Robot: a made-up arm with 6 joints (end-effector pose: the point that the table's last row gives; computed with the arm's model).
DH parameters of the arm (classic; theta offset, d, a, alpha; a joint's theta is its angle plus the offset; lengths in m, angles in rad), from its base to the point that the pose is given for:
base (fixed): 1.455 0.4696 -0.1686 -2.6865
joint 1: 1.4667 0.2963 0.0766 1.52
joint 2: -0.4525 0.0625 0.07 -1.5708
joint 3: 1.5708 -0.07 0 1.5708
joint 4: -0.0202 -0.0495 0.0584 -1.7
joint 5: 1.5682 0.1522 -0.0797 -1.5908
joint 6: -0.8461 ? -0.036 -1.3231
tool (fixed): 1.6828 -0.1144 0 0
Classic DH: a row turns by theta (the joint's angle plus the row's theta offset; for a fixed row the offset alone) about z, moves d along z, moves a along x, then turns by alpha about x.
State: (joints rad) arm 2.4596 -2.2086 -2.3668 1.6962 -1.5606 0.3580
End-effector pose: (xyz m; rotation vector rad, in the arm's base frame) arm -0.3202 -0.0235 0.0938 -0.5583 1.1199 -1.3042
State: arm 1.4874 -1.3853 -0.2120 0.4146 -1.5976 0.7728
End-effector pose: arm 0.0312 -0.3612 0.0792 -1.1663 -0.9186 -0.1088
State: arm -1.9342 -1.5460 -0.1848 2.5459 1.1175 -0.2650
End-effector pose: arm -0.4554 -0.2865 0.3189 0.7894 1.8778 0.7989
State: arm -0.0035 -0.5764 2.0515 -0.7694 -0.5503 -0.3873
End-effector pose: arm -0.0798 -0.1316 0.0677 -0.3237 -1.1184 -2.7477
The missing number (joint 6, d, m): 0.0295
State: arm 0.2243 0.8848 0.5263 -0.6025 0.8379 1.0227
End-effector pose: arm -0.2205 -0.2985 0.1954 -2.2321 -0.0630 -2.1170
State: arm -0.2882 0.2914 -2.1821 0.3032 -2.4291 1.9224
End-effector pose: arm -0.0253 -0.0989 -0.0222 -0.8801 1.2358 -2.4994
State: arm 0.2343 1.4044 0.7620 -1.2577 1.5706 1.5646
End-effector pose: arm -0.0424 -0.2409 0.3648 2.1205 0.8831 1.2488
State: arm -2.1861 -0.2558 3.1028 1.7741 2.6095 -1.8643
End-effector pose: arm -0.2483 0.0305 0.3854 -2.3510 0.2998 -1.3186
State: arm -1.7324 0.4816 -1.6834 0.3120 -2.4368 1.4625
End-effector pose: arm -0.1793 -0.0214 0.0223 -0.8935 0.4220 -1.6917
